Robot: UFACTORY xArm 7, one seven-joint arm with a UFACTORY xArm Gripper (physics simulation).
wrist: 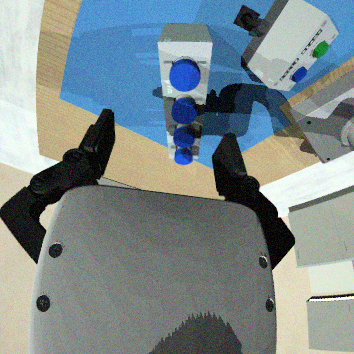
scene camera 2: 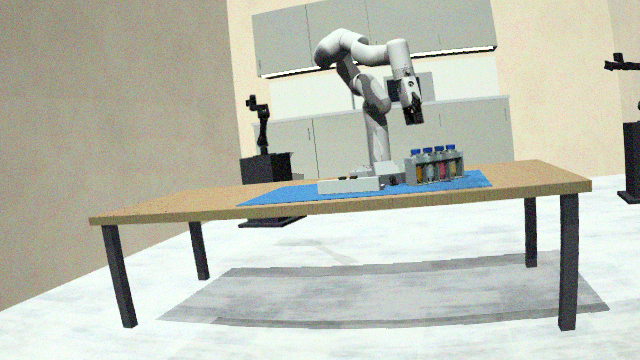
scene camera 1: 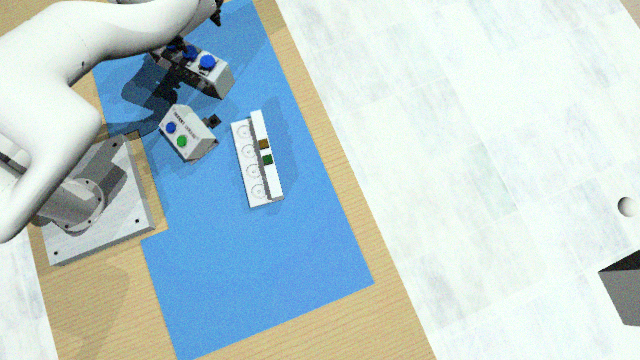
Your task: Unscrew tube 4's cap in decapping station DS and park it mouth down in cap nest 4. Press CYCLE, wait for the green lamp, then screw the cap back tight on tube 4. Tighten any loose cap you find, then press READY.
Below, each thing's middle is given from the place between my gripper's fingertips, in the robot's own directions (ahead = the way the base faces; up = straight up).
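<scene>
The grey button box (scene camera 1: pixel 200 140) sits 16 cm below my hand, and it is also 8 cm behind the hand and 14 cm to the right of it.
</scene>
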